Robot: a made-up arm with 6 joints. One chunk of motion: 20 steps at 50 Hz.
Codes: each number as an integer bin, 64 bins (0 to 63) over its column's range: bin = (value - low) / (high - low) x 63, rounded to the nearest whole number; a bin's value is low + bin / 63 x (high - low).
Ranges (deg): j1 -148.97..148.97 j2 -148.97..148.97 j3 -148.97..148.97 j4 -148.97..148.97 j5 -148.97..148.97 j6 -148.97..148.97
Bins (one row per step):
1: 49 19 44 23 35 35
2: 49 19 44 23 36 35
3: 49 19 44 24 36 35
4: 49 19 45 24 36 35
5: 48 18 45 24 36 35
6: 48 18 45 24 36 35
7: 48 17 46 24 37 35
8: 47 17 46 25 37 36
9: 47 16 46 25 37 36
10: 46 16 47 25 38 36
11: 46 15 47 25 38 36
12: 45 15 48 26 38 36
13: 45 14 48 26 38 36
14: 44 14 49 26 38 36
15: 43 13 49 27 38 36
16: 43 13 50 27 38 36
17: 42 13 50 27 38 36
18: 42 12 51 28 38 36
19: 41 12 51 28 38 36
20: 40 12 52 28 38 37
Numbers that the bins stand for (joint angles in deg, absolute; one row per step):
1: 82.76 -59.12 59.12 -40.20 16.55 16.55
2: 82.76 -59.12 59.12 -40.20 21.28 16.55
3: 82.76 -59.12 59.12 -35.47 21.28 16.55
4: 82.76 -59.12 63.84 -35.47 21.28 16.55
5: 78.03 -63.84 63.84 -35.47 21.28 16.55
6: 78.03 -63.84 63.84 -35.47 21.28 16.55
7: 78.03 -68.57 68.57 -35.47 26.01 16.55
8: 73.30 -68.57 68.57 -30.74 26.01 21.28
9: 73.30 -73.30 68.57 -30.74 26.01 21.28
10: 68.57 -73.30 73.30 -30.74 30.74 21.28
11: 68.57 -78.03 73.30 -30.74 30.74 21.28
12: 63.84 -78.03 78.03 -26.01 30.74 21.28
13: 63.84 -82.76 78.03 -26.01 30.74 21.28
14: 59.12 -82.76 82.76 -26.01 30.74 21.28
15: 54.39 -87.49 82.76 -21.28 30.74 21.28
16: 54.39 -87.49 87.49 -21.28 30.74 21.28
17: 49.66 -87.49 87.49 -21.28 30.74 21.28
18: 49.66 -92.22 92.22 -16.55 30.74 21.28
19: 44.93 -92.22 92.22 -16.55 30.74 21.28
20: 40.20 -92.22 96.95 -16.55 30.74 26.01

